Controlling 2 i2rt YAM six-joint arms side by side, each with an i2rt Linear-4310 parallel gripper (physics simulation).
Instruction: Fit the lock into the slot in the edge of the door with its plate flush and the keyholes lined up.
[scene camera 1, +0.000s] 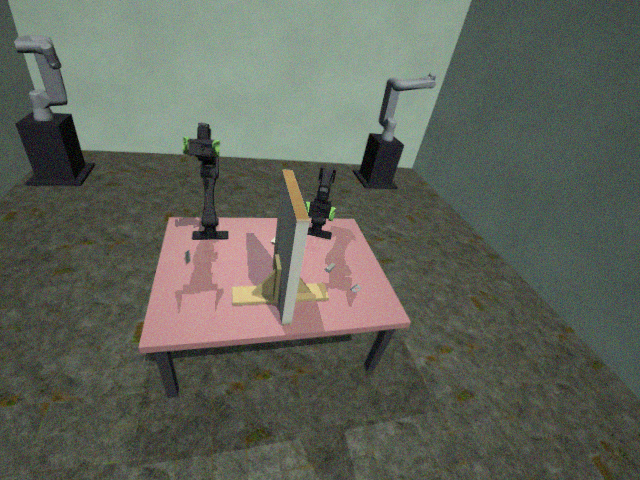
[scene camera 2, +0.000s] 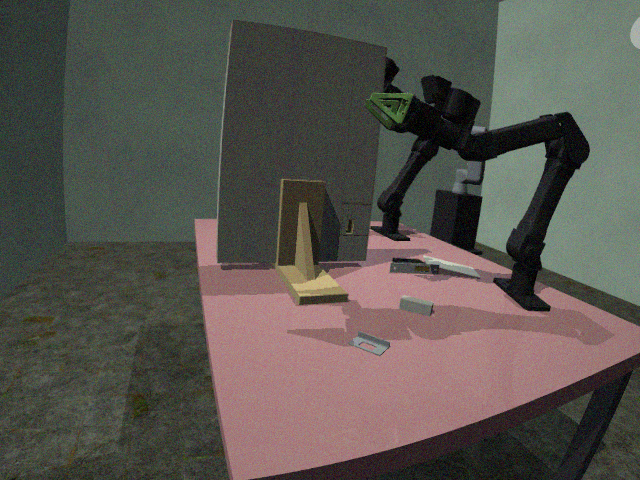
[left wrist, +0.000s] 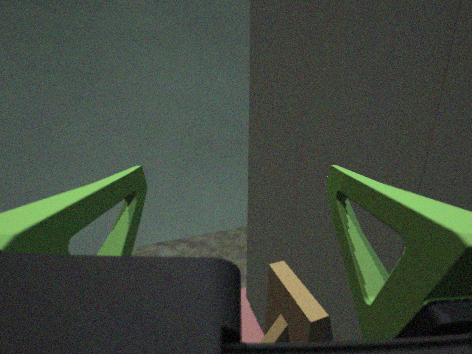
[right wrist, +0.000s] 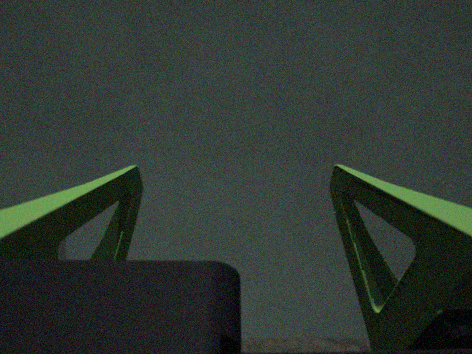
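Where they show: left gripper, fingertip midpoint: (scene camera 1: 318, 215) (scene camera 2: 367, 99) (left wrist: 236, 176); right gripper, fingertip midpoint: (scene camera 1: 199, 143) (right wrist: 236, 176); left arm's base at its link origin: (scene camera 1: 315, 233) (scene camera 2: 519, 295); right arm's base at its link origin: (scene camera 1: 210, 235) (scene camera 2: 389, 234).
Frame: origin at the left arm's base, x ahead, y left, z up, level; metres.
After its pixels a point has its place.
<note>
The grey door (scene camera 1: 282, 248) {x 0.593, y -0.101, z 0.304 m} (scene camera 2: 289, 113) {x 0.605, y -0.049, z 0.369 m} (left wrist: 360, 125) {x 0.520, y -0.082, z 0.420 m} stands upright, with a small keyhole low on its face in scene camera 2. Its slotted edge is turned away from both scene cameras. The lock (scene camera 2: 408, 267) {x 0.275, y -0.114, z 0.015 m}, a dark body with a long grey plate and a brass patch, lies on the table beside the door; scene camera 1 does not show it. My left gripper (scene camera 1: 320, 210) {x 0.437, y 0.015, z 0.406 m} (scene camera 2: 378, 106) {x 0.437, y 0.015, z 0.406 m} (left wrist: 236, 176) {x 0.437, y 0.015, z 0.406 m} is open and empty, high beside the door's upper part. My right gripper (scene camera 1: 201, 146) {x 0.516, y -0.482, z 0.657 m} (right wrist: 236, 176) {x 0.516, y -0.482, z 0.657 m} is open and empty, raised on the door's other side.
A yellow wooden stand (scene camera 1: 248, 295) {x 0.639, y -0.227, z 0.018 m} (scene camera 2: 324, 290) {x 0.491, y 0.106, z 0.018 m} holds the door on the pink table (scene camera 1: 170, 320) {x 0.856, y -0.497, z 0.000 m} (scene camera 2: 310, 392) {x 0.501, y 0.416, z 0.000 m}. A white wedge-shaped piece (scene camera 2: 454, 267) {x 0.128, y -0.165, z 0.011 m} lies behind the lock. A grey block (scene camera 1: 330, 267) {x 0.318, y 0.129, z 0.022 m} (scene camera 2: 416, 305) {x 0.310, y 0.141, z 0.016 m} and an angled plate (scene camera 2: 375, 339) {x 0.405, y 0.272, z 0.006 m} lie nearer. A dark piece (scene camera 1: 187, 256) {x 0.502, y -0.593, z 0.041 m} lies at the left.
</note>
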